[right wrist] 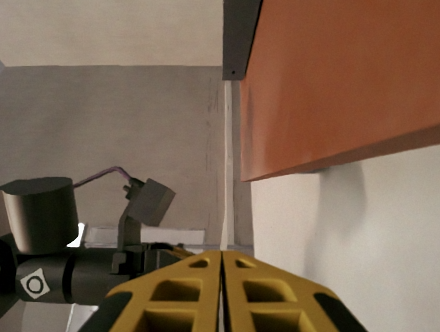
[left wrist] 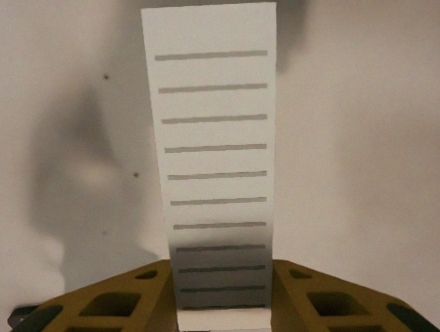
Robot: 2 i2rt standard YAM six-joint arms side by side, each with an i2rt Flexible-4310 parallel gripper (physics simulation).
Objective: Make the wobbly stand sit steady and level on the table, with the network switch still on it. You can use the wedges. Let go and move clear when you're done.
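Frame: origin at the left arm's base, x ahead, y left, z up, level; centimetres.
Seen in the pictures: left gripper, fingertip midpoint: [left wrist: 222, 272]; right gripper, fingertip midpoint: [right wrist: 221, 262].
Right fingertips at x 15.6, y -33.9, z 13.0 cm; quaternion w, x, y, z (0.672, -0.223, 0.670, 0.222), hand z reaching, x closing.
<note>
A point is followed by its place in that frame.
My left gripper [left wrist: 222, 272] @(x 16.4, y -15.0, z 12.3 cm) is shut on a white wedge [left wrist: 220, 162] @(x 20.4, y -15.9, z 12.7 cm) with dark cross lines, which points away from the fingers above the pale table. My right gripper [right wrist: 221, 262] @(x 15.6, y -33.9, z 13.0 cm) is shut, with nothing seen between its fingertips. The stand's orange-brown top board [right wrist: 345, 75] @(x 19.2, y -39.1, z 10.1 cm) fills the upper right of the right wrist view, beyond and to the right of the fingertips. The dark network switch [right wrist: 238, 42] @(x 35.0, y -28.2, z 11.5 cm) lies on the board, partly cut off at the top. The stand's feet are hidden or out of view, so its contact with the table cannot be judged.
The other arm [right wrist: 95, 275] @(x 16.2, y -17.6, z 24.5 cm), with its wrist camera [right wrist: 152, 201] @(x 23.0, y -19.4, z 19.6 cm), shows at the lower left of the right wrist view. The pale table [right wrist: 400, 240] @(x 18.2, y -25.2, z 0.0 cm) lies below the board. A small dark object [left wrist: 22, 315] @(x 3.5, y 7.8, z 1.0 cm) shows at the left wrist view's lower left edge. Shadows fall around the wedge.
</note>
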